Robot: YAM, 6 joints.
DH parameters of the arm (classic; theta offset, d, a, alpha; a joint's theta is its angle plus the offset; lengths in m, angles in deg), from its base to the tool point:
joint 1: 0 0.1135 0.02 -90
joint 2: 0 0 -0.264 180
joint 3: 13.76 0 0.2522 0
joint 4: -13.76 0 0.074 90
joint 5: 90 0 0 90
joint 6: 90 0.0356 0 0
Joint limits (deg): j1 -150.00..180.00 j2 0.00..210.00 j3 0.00..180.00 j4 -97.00..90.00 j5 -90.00..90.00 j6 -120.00..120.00
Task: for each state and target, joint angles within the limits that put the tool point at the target. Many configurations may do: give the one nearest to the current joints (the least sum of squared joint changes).
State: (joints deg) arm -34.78 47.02 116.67 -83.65 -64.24 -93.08
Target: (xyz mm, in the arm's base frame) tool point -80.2 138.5 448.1
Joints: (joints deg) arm -48.39 23.82 105.02 -96.27 -64.05 -93.08
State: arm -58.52 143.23 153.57 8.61 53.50 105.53
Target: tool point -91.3 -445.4 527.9
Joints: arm -97.59 127.01 151.89 5.81 62.72 105.53
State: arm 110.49 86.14 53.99 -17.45 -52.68 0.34
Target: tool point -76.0 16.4 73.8
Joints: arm 144.03 83.94 8.75 -42.07 -61.79 0.34
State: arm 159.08 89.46 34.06 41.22 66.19 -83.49
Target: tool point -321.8 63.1 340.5
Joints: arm 174.46 84.72 56.71 44.91 63.06 -83.49
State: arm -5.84 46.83 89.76 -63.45 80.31 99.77
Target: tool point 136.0 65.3 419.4
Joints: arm 38.91 57.64 77.77 -64.61 76.38 99.77
